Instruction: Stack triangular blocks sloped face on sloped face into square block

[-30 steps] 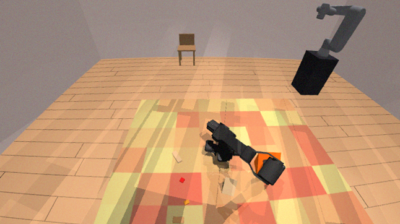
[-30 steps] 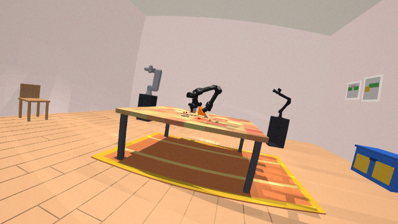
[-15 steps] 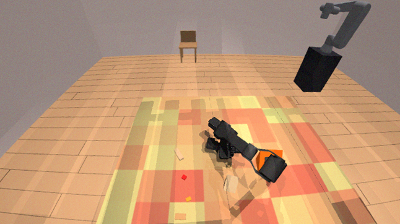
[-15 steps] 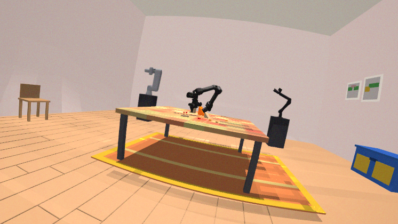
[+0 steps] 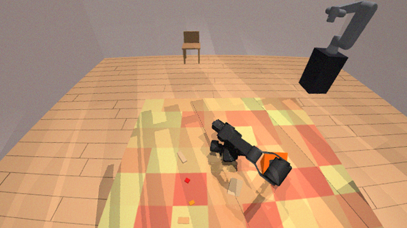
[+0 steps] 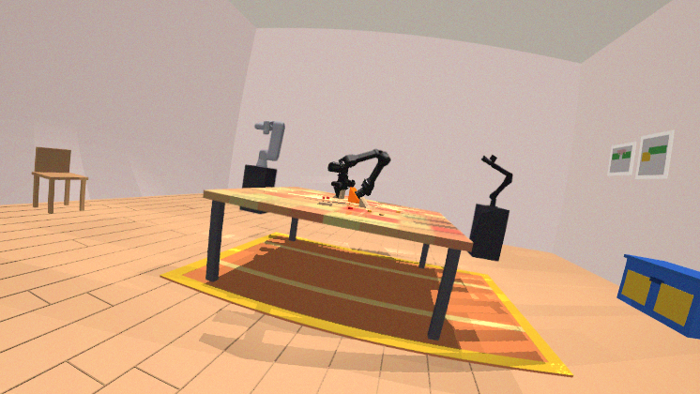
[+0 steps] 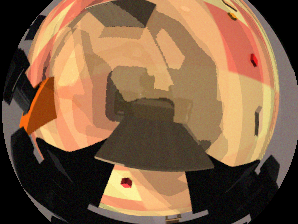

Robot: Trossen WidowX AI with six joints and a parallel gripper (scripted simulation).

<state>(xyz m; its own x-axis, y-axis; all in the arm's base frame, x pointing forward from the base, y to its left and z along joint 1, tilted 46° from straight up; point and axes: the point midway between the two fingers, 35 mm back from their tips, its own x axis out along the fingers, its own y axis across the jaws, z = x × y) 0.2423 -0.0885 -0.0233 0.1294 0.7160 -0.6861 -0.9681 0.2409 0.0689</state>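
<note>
Right now the wedge-shaped block is 10 mm to the left of my gripper tip and 10 mm above it. From my gripper tip the other things lie so: brown flat piece (300 mm to the left, 230 mm ahead, 30 mm below); then pale flat strip (250 mm ahead, 30 mm below, 20 mm to the right).
</note>
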